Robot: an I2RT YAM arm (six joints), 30 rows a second.
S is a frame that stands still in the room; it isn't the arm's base.
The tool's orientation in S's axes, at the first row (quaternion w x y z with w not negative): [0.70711 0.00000 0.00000 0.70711]
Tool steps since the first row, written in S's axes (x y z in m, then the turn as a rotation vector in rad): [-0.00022 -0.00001 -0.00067 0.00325 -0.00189 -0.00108]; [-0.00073 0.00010 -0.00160 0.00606 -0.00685 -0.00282]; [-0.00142 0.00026 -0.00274 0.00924 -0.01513 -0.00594]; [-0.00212 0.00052 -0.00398 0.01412 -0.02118 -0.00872]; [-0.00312 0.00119 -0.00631 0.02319 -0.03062 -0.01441]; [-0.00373 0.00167 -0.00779 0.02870 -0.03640 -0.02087]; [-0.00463 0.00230 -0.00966 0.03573 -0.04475 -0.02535]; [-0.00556 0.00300 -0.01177 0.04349 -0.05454 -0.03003]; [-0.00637 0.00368 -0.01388 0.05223 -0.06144 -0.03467]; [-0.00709 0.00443 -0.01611 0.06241 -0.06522 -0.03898]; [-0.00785 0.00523 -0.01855 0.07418 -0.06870 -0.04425]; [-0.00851 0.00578 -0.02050 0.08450 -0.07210 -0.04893]
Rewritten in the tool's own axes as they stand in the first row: [-0.00001 0.00022 -0.00067 -0.00189 -0.00325 -0.00108]; [0.00010 0.00073 -0.00160 -0.00685 -0.00606 -0.00282]; [0.00026 0.00142 -0.00274 -0.01513 -0.00924 -0.00594]; [0.00052 0.00212 -0.00398 -0.02118 -0.01412 -0.00872]; [0.00119 0.00312 -0.00631 -0.03062 -0.02319 -0.01441]; [0.00167 0.00373 -0.00779 -0.03640 -0.02870 -0.02087]; [0.00230 0.00463 -0.00966 -0.04475 -0.03573 -0.02535]; [0.00300 0.00556 -0.01177 -0.05454 -0.04349 -0.03003]; [0.00368 0.00637 -0.01388 -0.06144 -0.05223 -0.03467]; [0.00443 0.00709 -0.01611 -0.06522 -0.06241 -0.03898]; [0.00523 0.00785 -0.01855 -0.06870 -0.07418 -0.04425]; [0.00578 0.00851 -0.02050 -0.07210 -0.08450 -0.04893]
